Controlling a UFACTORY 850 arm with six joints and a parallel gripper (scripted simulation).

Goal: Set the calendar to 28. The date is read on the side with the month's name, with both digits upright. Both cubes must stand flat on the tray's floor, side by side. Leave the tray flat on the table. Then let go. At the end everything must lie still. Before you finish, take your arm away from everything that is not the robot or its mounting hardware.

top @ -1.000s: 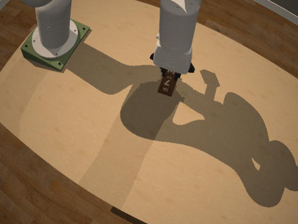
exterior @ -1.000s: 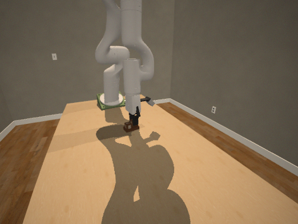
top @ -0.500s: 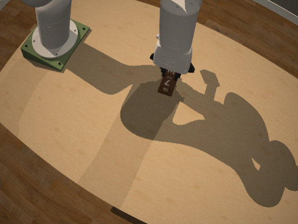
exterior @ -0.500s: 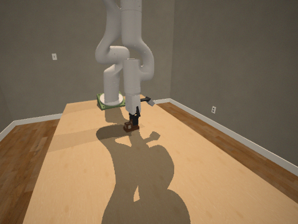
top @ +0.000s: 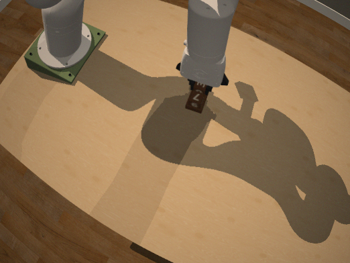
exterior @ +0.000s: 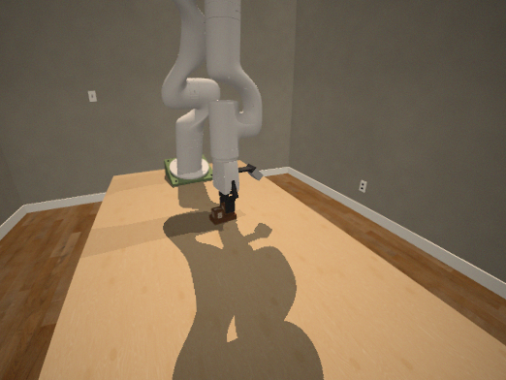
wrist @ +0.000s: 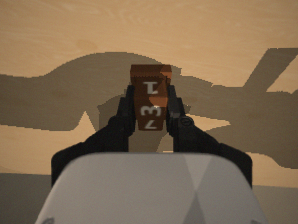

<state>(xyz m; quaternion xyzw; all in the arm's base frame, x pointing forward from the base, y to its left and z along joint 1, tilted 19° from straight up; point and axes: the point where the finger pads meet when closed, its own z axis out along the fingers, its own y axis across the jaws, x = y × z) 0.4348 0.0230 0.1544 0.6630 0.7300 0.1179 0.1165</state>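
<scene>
Now: the tray 2 cm to the right of my hand and 4 cm below it.
</scene>
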